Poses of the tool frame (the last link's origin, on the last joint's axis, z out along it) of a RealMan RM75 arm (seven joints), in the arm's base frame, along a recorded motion.
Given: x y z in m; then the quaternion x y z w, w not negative.
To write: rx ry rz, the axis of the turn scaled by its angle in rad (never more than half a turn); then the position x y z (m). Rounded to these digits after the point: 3 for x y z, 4 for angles.
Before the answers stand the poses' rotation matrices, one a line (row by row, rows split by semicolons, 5 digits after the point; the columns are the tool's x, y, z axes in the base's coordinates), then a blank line. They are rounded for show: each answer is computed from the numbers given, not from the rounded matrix.
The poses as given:
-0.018, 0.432, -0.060, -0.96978, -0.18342, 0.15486, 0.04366
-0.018, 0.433, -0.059, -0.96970, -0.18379, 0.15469, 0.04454
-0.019, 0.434, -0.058, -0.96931, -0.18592, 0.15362, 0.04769
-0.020, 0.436, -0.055, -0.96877, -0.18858, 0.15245, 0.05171
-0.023, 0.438, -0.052, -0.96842, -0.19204, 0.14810, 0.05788
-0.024, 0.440, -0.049, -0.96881, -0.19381, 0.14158, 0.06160
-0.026, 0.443, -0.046, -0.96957, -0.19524, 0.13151, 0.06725
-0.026, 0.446, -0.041, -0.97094, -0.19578, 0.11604, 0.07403
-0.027, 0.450, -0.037, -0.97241, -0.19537, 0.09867, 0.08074
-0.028, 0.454, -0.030, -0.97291, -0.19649, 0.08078, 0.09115
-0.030, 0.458, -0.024, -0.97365, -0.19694, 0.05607, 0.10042
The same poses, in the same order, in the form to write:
0.88475 0.34223 -0.31638; 0.36928 -0.92890 0.02787; -0.28434 -0.14149 -0.94822
0.88459 0.34266 -0.31637; 0.37022 -0.92848 0.02952; -0.28363 -0.14324 -0.94817
0.88367 0.34578 -0.31554; 0.37508 -0.92632 0.03533; -0.28008 -0.14957 -0.94825
0.88239 0.34962 -0.31488; 0.38115 -0.92353 0.04269; -0.27588 -0.15769 -0.94817
0.88237 0.35481 -0.30908; 0.38909 -0.91954 0.05522; -0.26462 -0.16899 -0.94943
0.88478 0.35809 -0.29821; 0.39297 -0.91729 0.06448; -0.25045 -0.17424 -0.95232
0.88917 0.36091 -0.28128; 0.39628 -0.91472 0.07905; -0.22876 -0.18176 -0.95637
0.89641 0.36300 -0.25432; 0.39736 -0.91238 0.09832; -0.19635 -0.18919 -0.96211
0.90419 0.36402 -0.22344; 0.39589 -0.91062 0.11847; -0.16035 -0.19558 -0.96749
0.90973 0.36761 -0.19300; 0.39706 -0.90617 0.14562; -0.12136 -0.20911 -0.97033
0.91614 0.37224 -0.14874; 0.39476 -0.90226 0.17346; -0.06963 -0.21763 -0.97354

-2.9648, -0.5607, 0.4734, -0.018, 0.432, -0.060
-2.9629, -0.5616, 0.4727, -0.018, 0.433, -0.059
-2.9561, -0.5670, 0.4685, -0.019, 0.434, -0.058
-2.9472, -0.5737, 0.4638, -0.020, 0.436, -0.055
-2.9351, -0.5820, 0.4489, -0.023, 0.438, -0.052
-2.9297, -0.5861, 0.4281, -0.024, 0.440, -0.049
-2.9221, -0.5884, 0.3963, -0.026, 0.443, -0.046
-2.9144, -0.5877, 0.3483, -0.026, 0.446, -0.041
-2.9072, -0.5841, 0.2950, -0.027, 0.450, -0.037
-2.8909, -0.5839, 0.2400, -0.028, 0.454, -0.030
-2.8775, -0.5820, 0.1657, -0.030, 0.458, -0.024

